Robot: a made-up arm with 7 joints.
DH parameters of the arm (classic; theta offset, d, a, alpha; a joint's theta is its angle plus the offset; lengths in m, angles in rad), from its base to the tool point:
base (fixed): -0.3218 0 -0.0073 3.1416
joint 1: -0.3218 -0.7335 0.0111 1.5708
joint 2: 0 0.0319 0.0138 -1.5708
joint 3: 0 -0.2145 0.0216 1.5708
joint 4: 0 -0.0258 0.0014 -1.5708
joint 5: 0 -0.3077 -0.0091 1.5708
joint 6: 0 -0.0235 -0.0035 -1.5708
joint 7: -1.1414 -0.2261 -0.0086 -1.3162
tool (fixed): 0.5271 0.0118 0 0
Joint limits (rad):
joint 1: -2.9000..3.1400
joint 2: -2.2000..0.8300
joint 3: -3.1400..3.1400
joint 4: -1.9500..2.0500
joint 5: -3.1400..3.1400
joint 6: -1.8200..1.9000
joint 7: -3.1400..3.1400
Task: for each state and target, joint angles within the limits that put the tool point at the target. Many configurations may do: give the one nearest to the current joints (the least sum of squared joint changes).
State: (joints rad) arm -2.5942 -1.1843 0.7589 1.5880 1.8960 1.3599 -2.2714
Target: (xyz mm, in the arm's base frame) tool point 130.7 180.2 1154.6
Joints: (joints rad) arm -2.5968 -1.0957 0.1002 1.7899 1.9448 1.4377 -2.2664
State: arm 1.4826 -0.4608 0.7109 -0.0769 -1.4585 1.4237 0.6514
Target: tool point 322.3 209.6 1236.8
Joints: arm 1.9234 -0.6025 0.6563 -0.4179 -1.6362 1.1450 0.6714
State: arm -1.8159 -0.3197 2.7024 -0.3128 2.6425 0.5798 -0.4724
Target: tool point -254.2 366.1 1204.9
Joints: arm -1.6793 0.0337 2.8303 -0.6747 2.7123 0.7594 -0.4725
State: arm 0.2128 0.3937 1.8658 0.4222 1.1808 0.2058 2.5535
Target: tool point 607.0 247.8 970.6
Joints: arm 0.0342 0.8300 2.0706 -0.5653 1.0740 -0.4596 2.5232
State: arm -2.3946 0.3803 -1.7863 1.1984 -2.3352 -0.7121 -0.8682
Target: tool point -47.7 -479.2 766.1
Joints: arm -2.7874 0.2981 -2.1382 1.7081 -2.5590 -0.8953 -0.8477
